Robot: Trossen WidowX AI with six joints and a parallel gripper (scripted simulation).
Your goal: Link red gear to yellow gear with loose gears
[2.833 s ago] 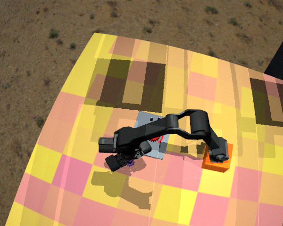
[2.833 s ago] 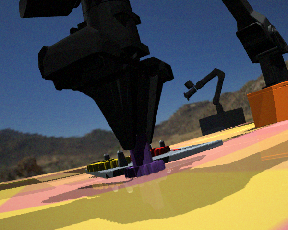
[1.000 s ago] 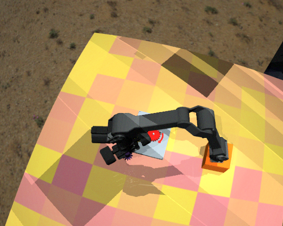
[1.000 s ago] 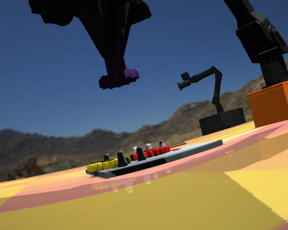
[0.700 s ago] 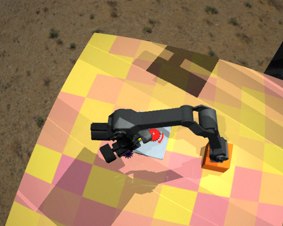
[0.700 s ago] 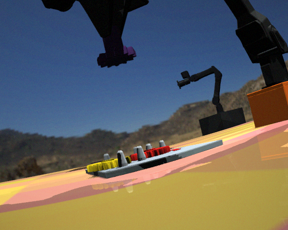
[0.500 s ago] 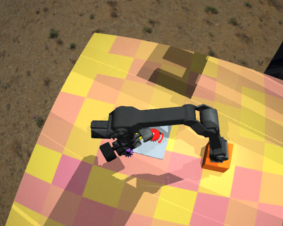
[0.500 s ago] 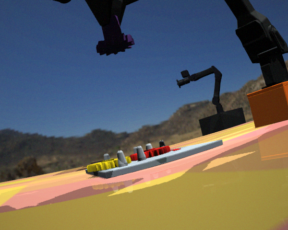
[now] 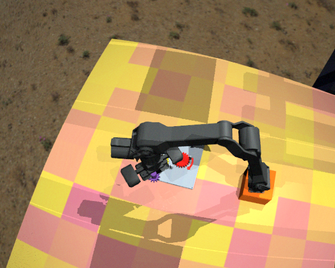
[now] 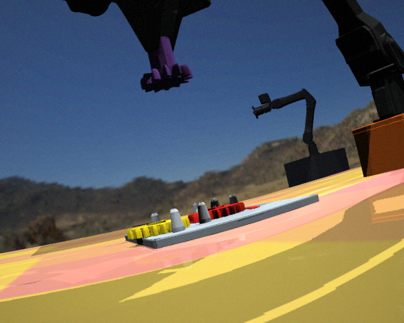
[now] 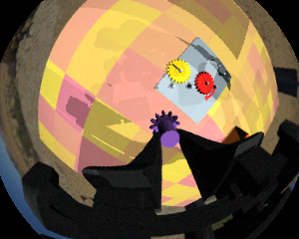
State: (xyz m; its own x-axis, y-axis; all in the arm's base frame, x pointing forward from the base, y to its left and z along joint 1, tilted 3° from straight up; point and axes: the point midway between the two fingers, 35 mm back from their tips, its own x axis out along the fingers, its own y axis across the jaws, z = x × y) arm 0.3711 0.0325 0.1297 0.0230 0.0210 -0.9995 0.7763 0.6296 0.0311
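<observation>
My gripper tip is 11 cm to the left of the yellow gear and 14 cm above it. From my gripper tip the other things lie so: red gear 8 cm behind, 13 cm to the right, 14 cm below; purple gear 1 cm below; grey board 7 cm behind, 13 cm to the right, 15 cm below.
</observation>
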